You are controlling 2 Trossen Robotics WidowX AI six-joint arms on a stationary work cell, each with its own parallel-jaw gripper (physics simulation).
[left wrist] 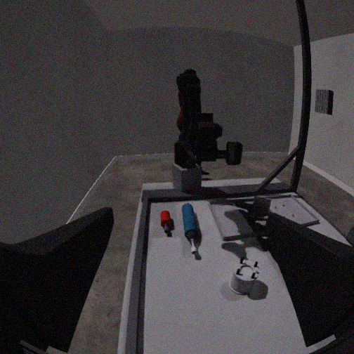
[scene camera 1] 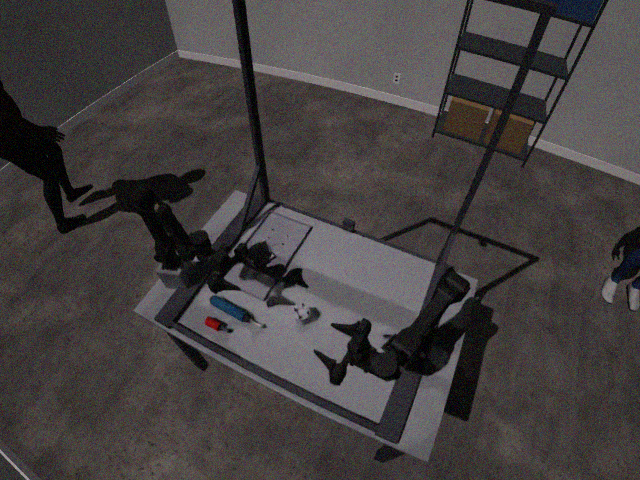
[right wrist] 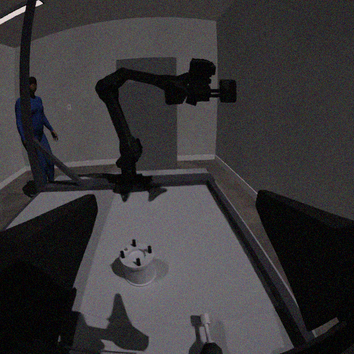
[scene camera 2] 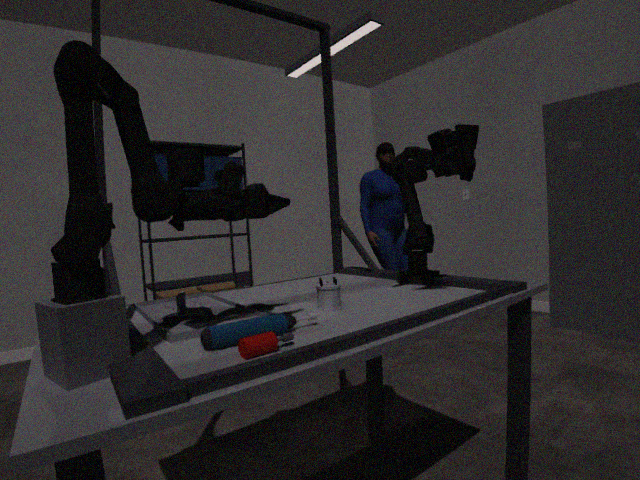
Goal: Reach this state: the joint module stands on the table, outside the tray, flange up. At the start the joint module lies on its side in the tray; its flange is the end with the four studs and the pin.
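Pixels of known places: left gripper, between the fingertips: (scene camera 1: 322,337) (scene camera 2: 414,166); right gripper, between the fingertips: (scene camera 1: 249,279) (scene camera 2: 279,203); left arm's base, origin of its link: (scene camera 2: 418,271); right arm's base, origin of its link: (scene camera 1: 171,263) (scene camera 2: 79,299).
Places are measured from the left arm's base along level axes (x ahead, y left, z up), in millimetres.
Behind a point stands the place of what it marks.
Observation:
The white joint module (scene camera 1: 306,313) {y 24, x 405, z 26 mm} (scene camera 2: 329,298) {y 47, x 442, z -3 mm} (left wrist: 243,283) (right wrist: 139,272) stands upright on the table, outside the tray (scene camera 1: 298,248) {y -268, x 567, z -21 mm} (left wrist: 239,238). Its flange with the four dark studs faces up. No finger touches it. The pin is hard to make out. My left gripper (scene camera 1: 324,338) {y 197, x 281, z 303 mm} is open and empty, to the right of the module in scene camera 1. My right gripper (scene camera 1: 257,272) {y 67, x 584, z 226 mm} (scene camera 2: 287,202) {y 67, x 584, z 226 mm} is open and empty, raised well above the table, with its shadows over the tray and near the module.
A blue-handled tool (scene camera 1: 229,308) {y 105, x 688, z 7 mm} (scene camera 2: 248,331) {y 117, x 708, z -9 mm} (left wrist: 189,220) and a short red-handled tool (scene camera 1: 214,323) {y 179, x 714, z 0 mm} (scene camera 2: 258,345) {y 192, x 733, z -12 mm} (left wrist: 165,218) lie near the table's front edge. A small grey block (left wrist: 262,206) is at the tray. Frame posts rise at the table's back corners.

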